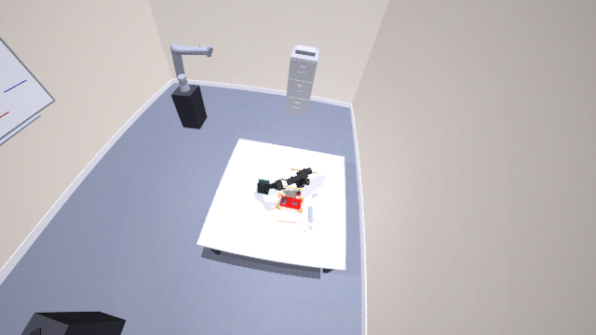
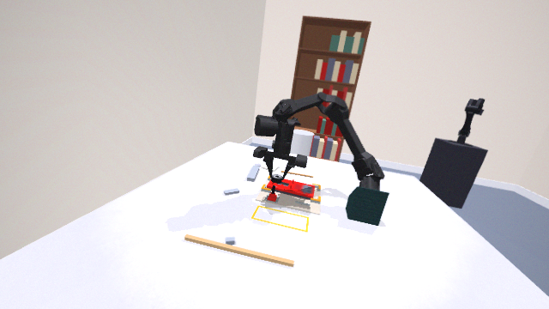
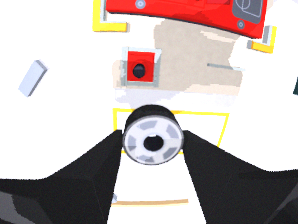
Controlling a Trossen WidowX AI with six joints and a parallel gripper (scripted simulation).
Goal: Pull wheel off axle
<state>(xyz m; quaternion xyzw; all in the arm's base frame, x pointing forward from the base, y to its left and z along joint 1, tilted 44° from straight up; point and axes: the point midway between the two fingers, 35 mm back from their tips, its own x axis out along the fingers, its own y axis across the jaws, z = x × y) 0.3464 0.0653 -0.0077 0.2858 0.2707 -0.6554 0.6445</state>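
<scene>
The black axle is 8 cm below my gripper tip, 3 cm to the right of it and 1 cm ahead of it. From my gripper tip the other things lie so: wooden strip (26 cm to the left, 10 cm below, 5 cm ahead); then wheel (right at my gripper tip).
</scene>
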